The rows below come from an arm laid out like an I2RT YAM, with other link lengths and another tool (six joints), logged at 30 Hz.
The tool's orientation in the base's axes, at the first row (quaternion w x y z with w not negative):
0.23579 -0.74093 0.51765 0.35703
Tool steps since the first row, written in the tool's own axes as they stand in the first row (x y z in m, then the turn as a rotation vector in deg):
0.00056 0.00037 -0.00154 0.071 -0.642 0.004
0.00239 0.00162 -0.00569 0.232 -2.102 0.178
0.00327 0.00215 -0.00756 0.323 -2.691 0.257
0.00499 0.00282 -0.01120 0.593 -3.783 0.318
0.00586 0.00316 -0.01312 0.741 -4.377 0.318
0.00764 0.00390 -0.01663 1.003 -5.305 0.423
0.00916 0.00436 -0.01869 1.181 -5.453 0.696
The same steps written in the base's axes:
0.00021 -0.00157 0.00055 0.614 0.187 -0.070
0.00061 -0.00609 0.00179 1.964 0.731 -0.335
0.00083 -0.00815 0.00231 2.512 0.941 -0.467
0.00160 -0.01204 0.00330 3.572 1.209 -0.737
0.00201 -0.01406 0.00385 4.159 1.330 -0.863
0.00269 -0.01791 0.00471 5.052 1.576 -1.151
0.00316 -0.02046 0.00485 5.150 1.718 -1.465

